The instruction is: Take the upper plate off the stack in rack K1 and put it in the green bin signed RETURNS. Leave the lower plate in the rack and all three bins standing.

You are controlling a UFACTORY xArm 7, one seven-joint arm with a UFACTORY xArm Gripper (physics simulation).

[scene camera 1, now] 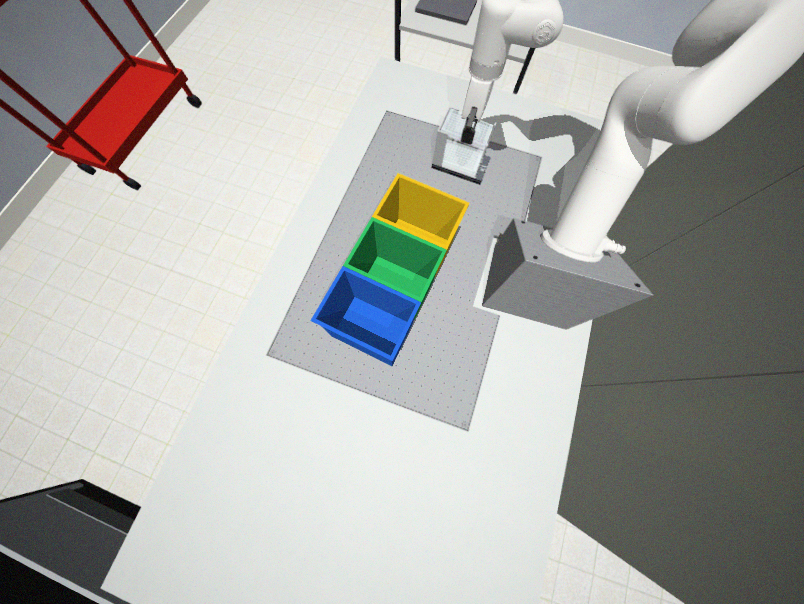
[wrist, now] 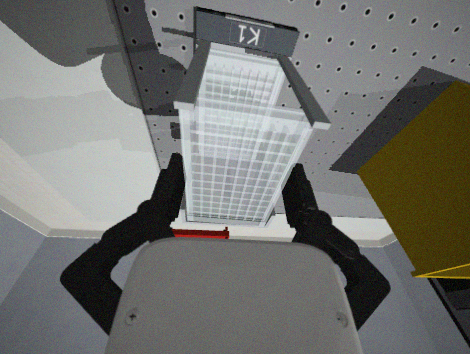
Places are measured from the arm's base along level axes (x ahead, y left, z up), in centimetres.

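Pixels of known places: gripper, fingertip midpoint: (scene camera 1: 470, 130) (wrist: 236, 170); arm's base at its link origin: (scene camera 1: 570, 247).
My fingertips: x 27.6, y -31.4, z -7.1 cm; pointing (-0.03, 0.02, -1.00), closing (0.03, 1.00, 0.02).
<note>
Ahead of a thing's pixels: the offset from my fingertips to its top centre. Level surfaces: height alone.
My gripper (scene camera 1: 469, 130) (wrist: 236, 170) is shut on the clear upper plate @(dz +1.4, dx +1.1, dy -0.1 cm) (scene camera 1: 449, 120) (wrist: 235, 182), a finger on each long side. The plate is held roughly level, raised over rack K1 @(dz +1.1, dx +0.1, dy +0.1 cm) (scene camera 1: 455, 174) (wrist: 303, 95), near the tops of its posts. The lower plate @(dz -9.3, dx +1.1, dy +0.0 cm) (scene camera 1: 462, 158) (wrist: 242, 75) sits lower down in the rack and shows partly through the upper plate in the wrist view. The green bin @(dz +5.3, dx +7.0, dy +44.5 cm) (scene camera 1: 409, 244) stands upright between the yellow bin @(dz +5.3, dx +5.1, dy +31.5 cm) (scene camera 1: 425, 206) (wrist: 425, 185) and the blue bin @(dz +5.3, dx +8.9, dy +57.4 cm) (scene camera 1: 370, 315). The RETURNS sign is not readable.
The bins stand in a row on the grey perforated board @(dz -12.7 cm) (scene camera 1: 448, 364) (wrist: 350, 52), with the yellow bin nearest the rack. The arm's base block (scene camera 1: 558, 292) stands right of them. A red cart (scene camera 1: 103, 156) stands on the floor at the upper left.
</note>
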